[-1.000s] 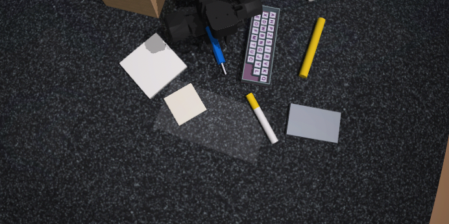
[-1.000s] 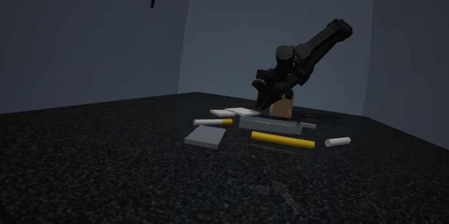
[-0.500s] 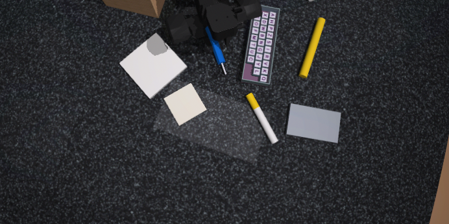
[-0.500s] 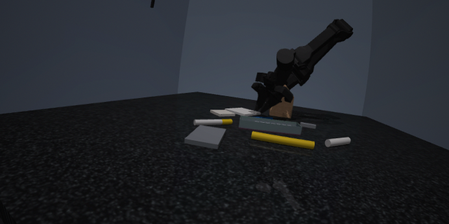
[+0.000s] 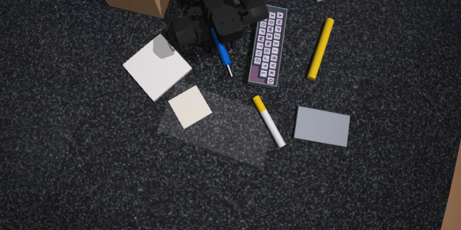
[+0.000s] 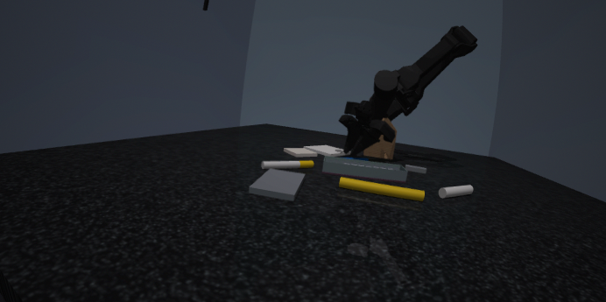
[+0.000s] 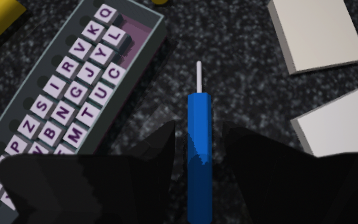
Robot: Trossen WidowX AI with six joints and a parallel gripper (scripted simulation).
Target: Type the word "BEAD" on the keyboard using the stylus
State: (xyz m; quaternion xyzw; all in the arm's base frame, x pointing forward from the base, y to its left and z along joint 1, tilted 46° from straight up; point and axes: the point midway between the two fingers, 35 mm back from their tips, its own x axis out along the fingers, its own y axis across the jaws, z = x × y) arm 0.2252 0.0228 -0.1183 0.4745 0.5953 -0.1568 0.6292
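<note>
The blue stylus is 20 mm below my gripper tip, 10 mm to the right of it and 10 mm ahead of it. Round my gripper tip: yellow-and-white marker: 130 mm ahead, 100 mm to the right, 20 mm below; then stylus tip: 40 mm to the right, 30 mm ahead, 20 mm below; then small grey block: 190 mm to the left, 50 mm behind, 20 mm below.
</note>
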